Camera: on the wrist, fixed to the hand. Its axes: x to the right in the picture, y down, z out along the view.
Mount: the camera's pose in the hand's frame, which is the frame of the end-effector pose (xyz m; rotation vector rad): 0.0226 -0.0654 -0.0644 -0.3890 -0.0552 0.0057
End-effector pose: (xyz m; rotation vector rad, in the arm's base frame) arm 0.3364 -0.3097 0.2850 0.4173 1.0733 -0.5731
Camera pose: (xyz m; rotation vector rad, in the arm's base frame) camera 0.2589 -0.3288 0.2344 0.0641 1.1004 -0.3564
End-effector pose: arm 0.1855 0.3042 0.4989 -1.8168 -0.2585 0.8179
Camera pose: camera 0.2568 0.2946 0.5602 -2.1581 -0.4747 0.8663
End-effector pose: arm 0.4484 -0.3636 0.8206 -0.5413 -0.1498 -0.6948
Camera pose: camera 0.4206 -0.4517 0.8003 -0.9334 -0.0638 -0.7074
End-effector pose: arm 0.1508 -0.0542 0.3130 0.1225 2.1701 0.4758
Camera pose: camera 0.0915 -0.1275 0.3056 -0.0720 1.9840 0.8761
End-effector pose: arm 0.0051 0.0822 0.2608 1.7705 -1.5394 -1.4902
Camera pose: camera 0.0891 0.0623 0.2224 1.5082 -1.1748 -1.7102
